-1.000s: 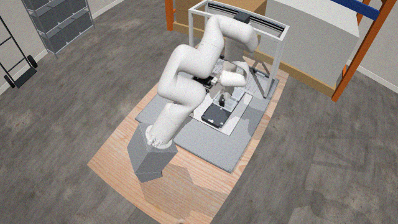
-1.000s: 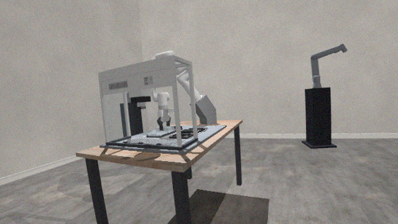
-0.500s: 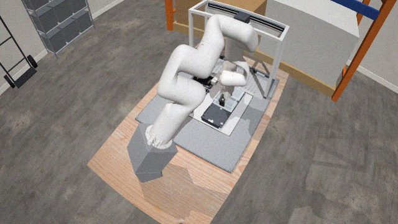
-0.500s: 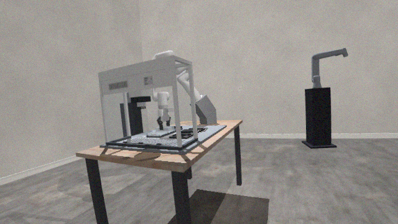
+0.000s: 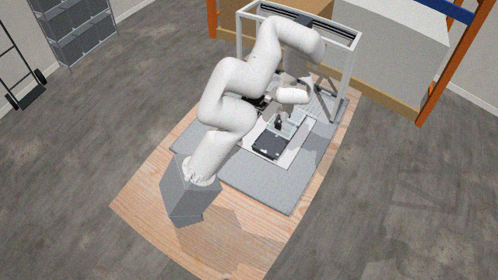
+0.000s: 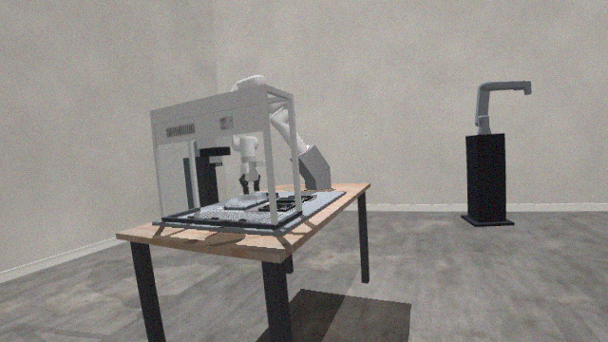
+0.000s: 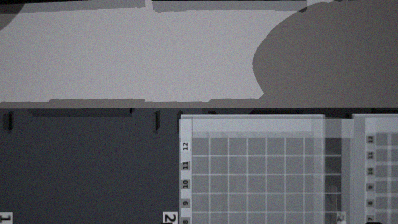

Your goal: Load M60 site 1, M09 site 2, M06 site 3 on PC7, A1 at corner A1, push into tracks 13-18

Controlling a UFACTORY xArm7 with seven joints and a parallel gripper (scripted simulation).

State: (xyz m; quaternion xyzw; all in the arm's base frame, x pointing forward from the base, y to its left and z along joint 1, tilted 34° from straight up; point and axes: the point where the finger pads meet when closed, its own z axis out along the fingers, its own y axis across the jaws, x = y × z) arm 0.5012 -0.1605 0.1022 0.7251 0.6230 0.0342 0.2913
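My gripper is now 40 mm above the 96-well plate M06. Also, from my hand: dark plate carrier PC7: 10 mm behind, 50 mm below; clear plate: 100 mm ahead, 30 mm to the right, 50 mm below; white apron: 80 mm to the left, 70 mm below.
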